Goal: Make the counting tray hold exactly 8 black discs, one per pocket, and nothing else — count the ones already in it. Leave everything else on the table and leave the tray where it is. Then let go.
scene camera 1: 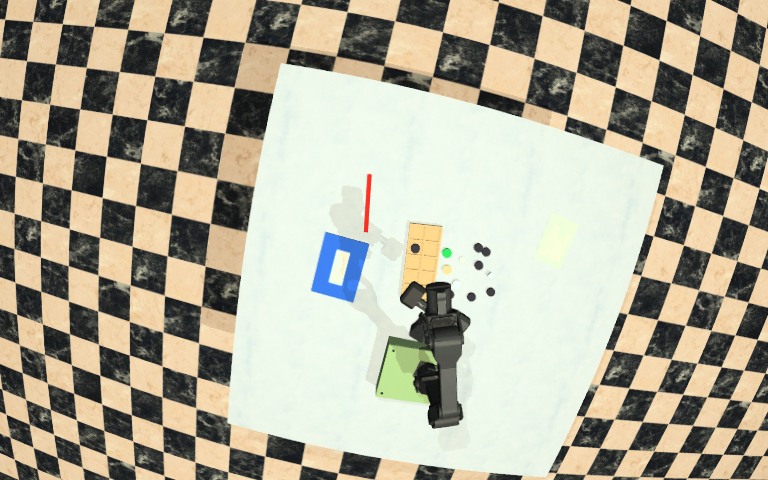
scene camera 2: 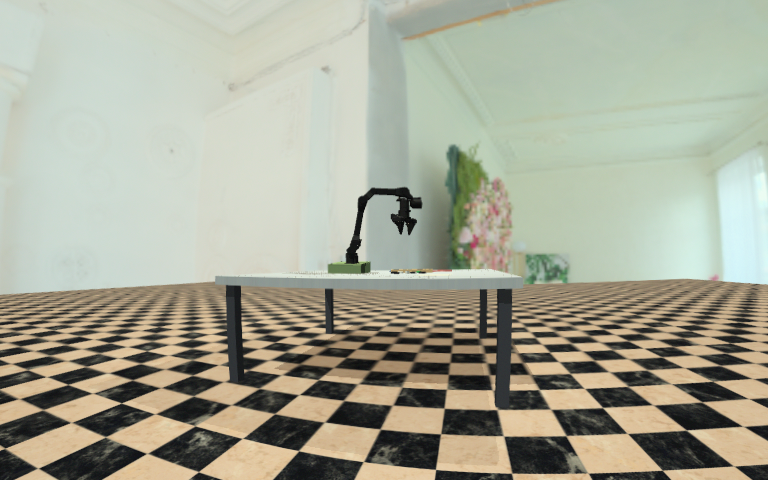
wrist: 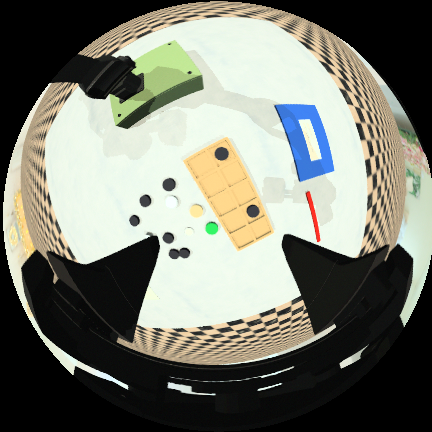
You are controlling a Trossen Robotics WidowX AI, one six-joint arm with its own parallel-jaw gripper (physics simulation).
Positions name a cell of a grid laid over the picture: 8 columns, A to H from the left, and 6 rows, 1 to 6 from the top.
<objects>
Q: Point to a tan counting tray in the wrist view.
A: At E3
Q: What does the gripper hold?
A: Nothing.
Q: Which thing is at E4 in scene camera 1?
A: The gripper.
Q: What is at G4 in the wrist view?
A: The gripper.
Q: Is the gripper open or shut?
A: Open.
</objects>
